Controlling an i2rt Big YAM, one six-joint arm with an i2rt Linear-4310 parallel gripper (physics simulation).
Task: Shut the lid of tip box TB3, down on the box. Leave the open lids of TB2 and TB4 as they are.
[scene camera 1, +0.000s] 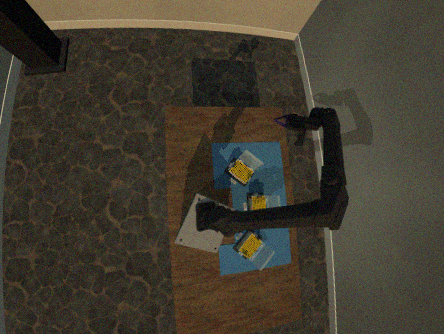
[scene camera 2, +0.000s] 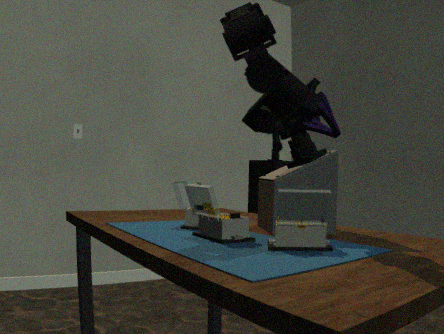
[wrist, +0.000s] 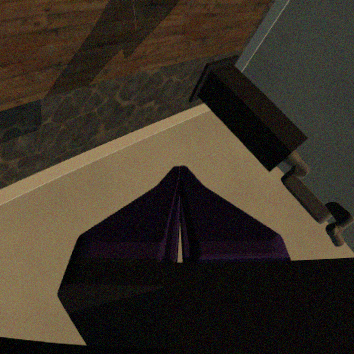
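Seen in the pictures: gripper, fingertip midpoint: (scene camera 1: 274, 120) (scene camera 2: 338, 135) (wrist: 179, 176); arm's base at its link origin: (scene camera 1: 205, 215) (scene camera 2: 307, 160).
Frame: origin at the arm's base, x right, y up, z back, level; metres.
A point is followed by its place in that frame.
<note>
Three tip boxes with yellow insides stand on the blue mat (scene camera 1: 230, 263) @(y -0.221, x 0.330, z -0.123 m) (scene camera 2: 150, 234) @(y -0.222, x 0.152, z -0.470 m), all with clear lids raised. Their labels are unreadable; I take the middle box (scene camera 1: 258, 202) (scene camera 2: 229, 228) @(y -0.186, x -0.039, z -0.340 m) as TB3. Its lid (scene camera 1: 274, 201) @(y -0.117, x -0.002, z -0.392 m) (scene camera 2: 202, 196) @(y -0.105, x 0.003, z -0.398 m) is open, on the right side in scene camera 1. One outer box (scene camera 1: 241, 171) (scene camera 2: 301, 236) @(y -0.188, x -0.224, z -0.268 m) is near in scene camera 2; the other (scene camera 1: 249, 245) (scene camera 2: 190, 218) is farthest. My gripper (scene camera 1: 276, 120) @(y 0.032, x -0.412, z -0.385 m) (scene camera 2: 338, 134) @(y 0.032, x -0.412, z -0.385 m) (wrist: 179, 176) @(y 0.032, x -0.412, z -0.385 m) is shut and empty, high up and away from the boxes. No box shows in the wrist view.
The arm's forearm crosses above the mat beside the middle box in scene camera 1. The sloped grey stand (scene camera 1: 192, 237) @(y 0.006, x 0.085, z 0.065 m) (scene camera 2: 312, 195) bears the arm base on the wooden table (scene camera 1: 235, 305) @(y -0.225, x 0.589, z -0.124 m) (scene camera 2: 350, 295) @(y -0.225, x -0.519, z -0.475 m). A dark column (scene camera 1: 32, 42) (wrist: 250, 115) stands on the floor.
</note>
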